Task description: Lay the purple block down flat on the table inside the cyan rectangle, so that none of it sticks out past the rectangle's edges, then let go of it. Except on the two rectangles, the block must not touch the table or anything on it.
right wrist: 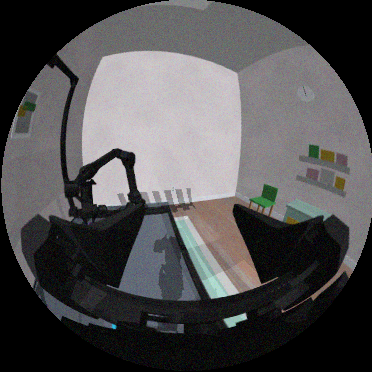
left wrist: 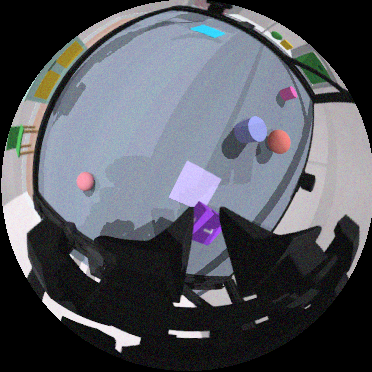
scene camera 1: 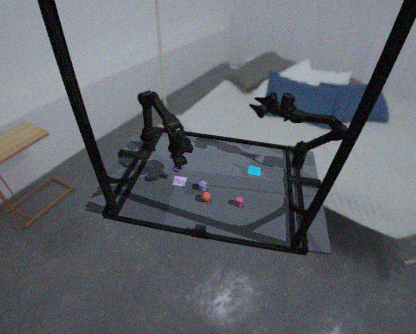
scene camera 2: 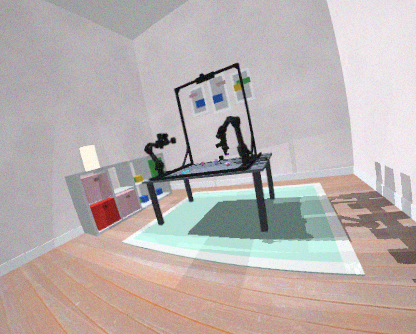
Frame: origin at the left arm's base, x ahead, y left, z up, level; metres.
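Seen in the pictures: left gripper, fingertip midpoint: (left wrist: 206,210) (scene camera 1: 179,168) (scene camera 2: 225,154); right gripper, fingertip midpoint: (right wrist: 189,208) (scene camera 1: 252,101) (scene camera 2: 171,139); left arm's base at its link origin: (left wrist: 67,234) (scene camera 1: 149,146) (scene camera 2: 246,162); right arm's base at its link origin: (scene camera 1: 297,164) (scene camera 2: 161,174).
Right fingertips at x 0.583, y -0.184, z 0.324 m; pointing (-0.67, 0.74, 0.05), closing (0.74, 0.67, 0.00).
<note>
Pixels of each thing's middle, then the offset from my right fingertips to it. "*": a spot on its surface instead.
- purple block at the middle of its body: (left wrist: 203,223) (scene camera 1: 176,168) dz -0.253, dx -0.488, dy -0.141 m
- lavender rectangle at a spot on its surface: (left wrist: 194,183) (scene camera 1: 180,180) * dz -0.342, dx -0.469, dy -0.150 m
- cyan rectangle at a spot on its surface: (left wrist: 208,31) (scene camera 1: 252,170) (scene camera 2: 186,171) * dz -0.342, dx -0.050, dy -0.205 m
- periwinkle cylinder at the middle of its body: (left wrist: 249,130) (scene camera 1: 202,186) dz -0.322, dx -0.375, dy -0.245 m
- red ball at the middle of its body: (left wrist: 278,141) (scene camera 1: 205,196) dz -0.318, dx -0.385, dy -0.323 m
- magenta cylinder at the middle of its body: (left wrist: 287,93) (scene camera 1: 239,201) dz -0.322, dx -0.232, dy -0.408 m
- pink ball at the middle of its body: (left wrist: 85,181) dz -0.326, dx -0.448, dy +0.045 m
The purple block (scene camera 1: 176,169) (left wrist: 206,227) is between the fingertips of my left gripper (scene camera 1: 178,165) (left wrist: 206,210), which is shut on it. They are raised above the table near the lavender rectangle (scene camera 1: 180,181) (left wrist: 194,183); the block looks tilted in the left wrist view. The cyan rectangle (scene camera 1: 254,171) (scene camera 2: 186,171) (left wrist: 208,31) lies flat on the table, well to the right of the block in scene camera 1. My right gripper (scene camera 1: 253,102) (right wrist: 189,208) is open and empty, high above the table's back right in scene camera 1.
In scene camera 1 a periwinkle cylinder (scene camera 1: 202,186) (left wrist: 256,129), a red ball (scene camera 1: 206,197) (left wrist: 279,142) and a magenta cylinder (scene camera 1: 240,201) (left wrist: 288,93) stand in front of the line between block and cyan rectangle. A pink ball (left wrist: 85,181) is at the left in the left wrist view.
</note>
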